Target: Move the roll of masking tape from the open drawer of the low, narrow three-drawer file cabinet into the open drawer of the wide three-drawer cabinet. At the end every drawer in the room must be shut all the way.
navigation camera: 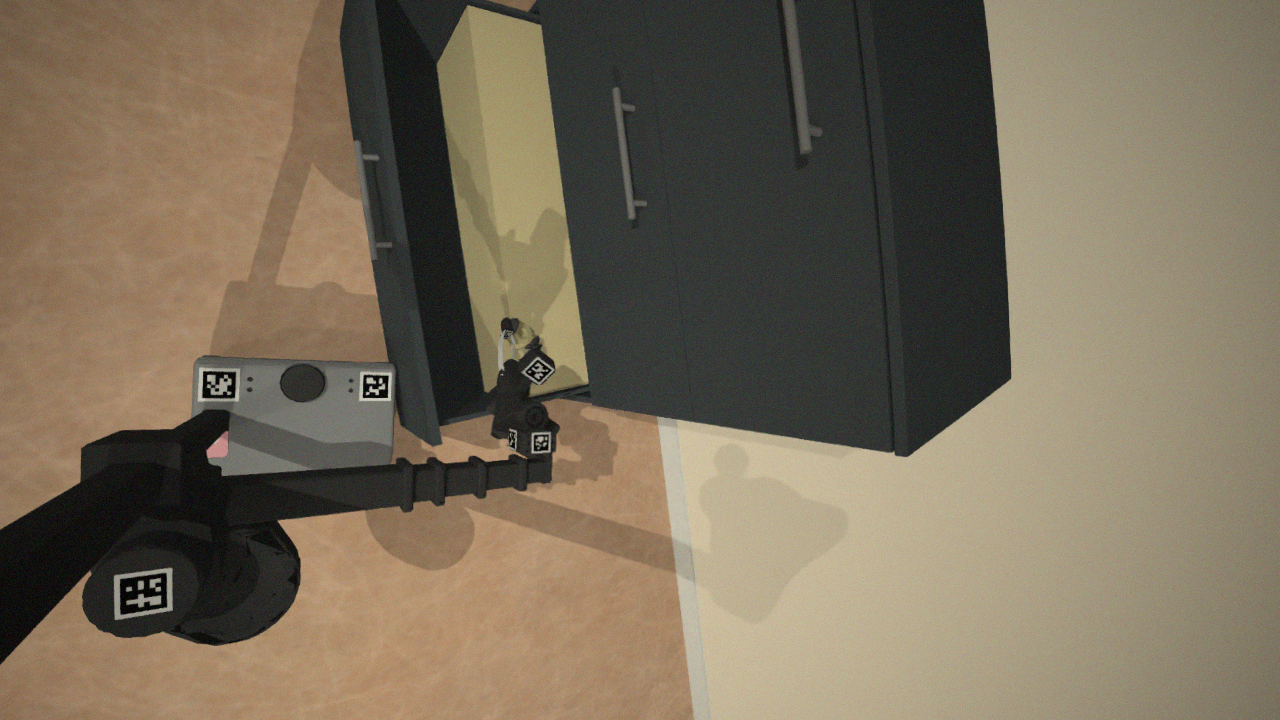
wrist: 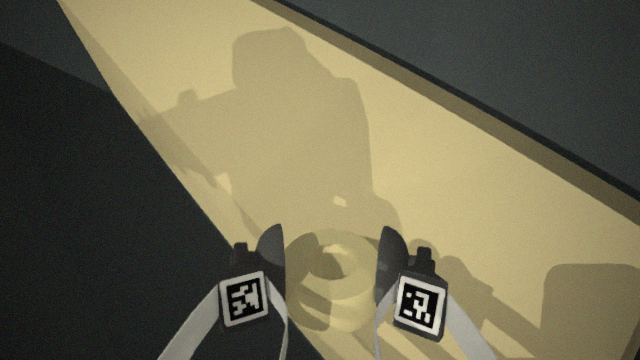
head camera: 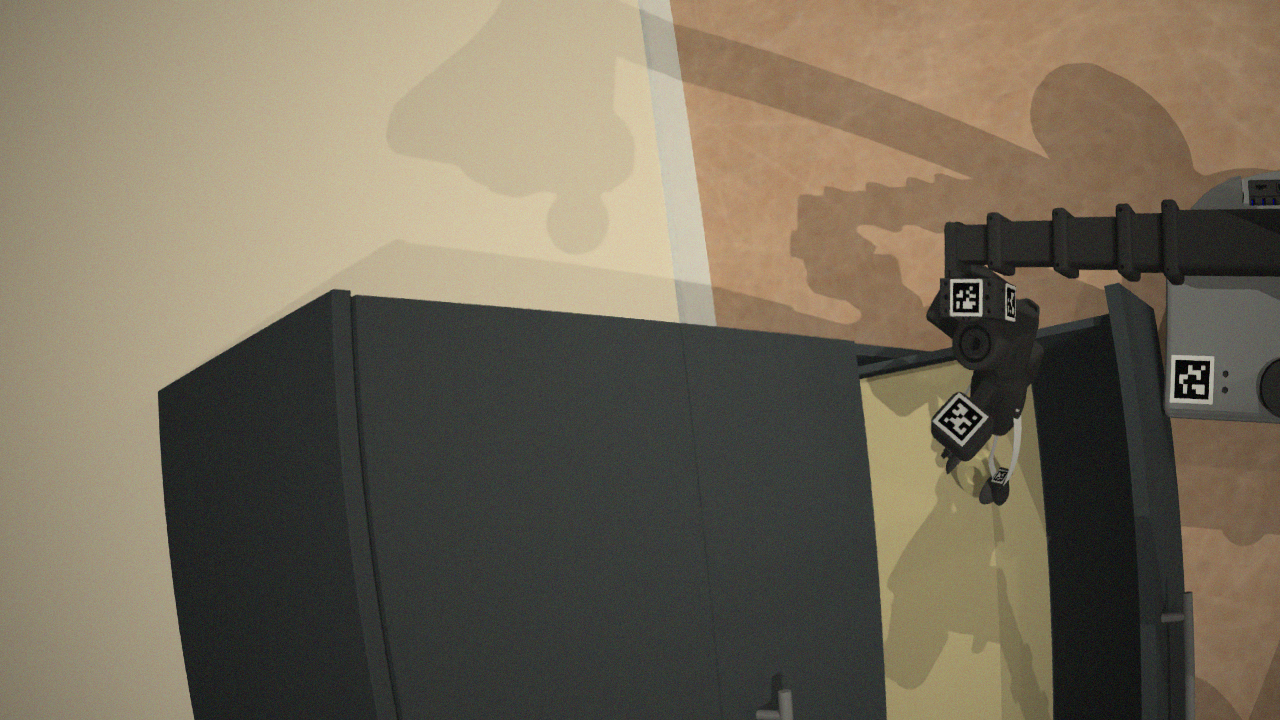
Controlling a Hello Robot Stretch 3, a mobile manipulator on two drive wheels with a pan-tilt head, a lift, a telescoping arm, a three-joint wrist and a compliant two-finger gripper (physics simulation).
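Places are measured from the robot's base along level axes (x ahead, y right, z down), in millimetres.
Pixels of known places: gripper, fingertip midpoint: [navigation camera: 523, 329] [wrist: 332, 250] [head camera: 971, 483]; robot's base at its link origin: [navigation camera: 302, 381].
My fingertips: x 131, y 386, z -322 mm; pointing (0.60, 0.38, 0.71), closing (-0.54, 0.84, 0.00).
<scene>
For each thing: its top centre in the pictures, then the offset to it from my fingertips. "spot": a spot on its surface instead.
- masking tape at its top centre: [wrist: 330, 261] [head camera: 973, 474] [navigation camera: 523, 335] dx -14, dy -10, dz -25 mm
- dark wide cabinet at a spot on its surface: [head camera: 537, 492] spot: dx -29, dy +125, dz -548 mm
- bar handle at a spot on its surface: [navigation camera: 366, 197] spot: dx +213, dy -308, dz +9 mm
My gripper [head camera: 973, 477] [navigation camera: 521, 334] [wrist: 332, 250] is shut on the pale yellow roll of masking tape [wrist: 352, 312], with one finger on each side of it. The roll is upright with its hole facing up, and is partly hidden by the gripper in the head and navigation views. It is over the pale floor of the open lowest drawer [head camera: 1154, 501] [navigation camera: 393, 268] [wrist: 450, 175], near one side end. I cannot tell whether it touches that floor. The dark wide cabinet [head camera: 537, 492] [navigation camera: 760, 268] has its two upper drawers shut. The narrow file cabinet does not show.
My arm [head camera: 1083, 241] [navigation camera: 358, 488] reaches past the end of the open drawer. My grey base [head camera: 1203, 313] [navigation camera: 295, 429] stands close to the drawer's front panel. A bar handle [navigation camera: 366, 197] sticks out from that panel. A cream wall [head camera: 268, 134] [navigation camera: 1118, 358] stands behind the cabinet.
</scene>
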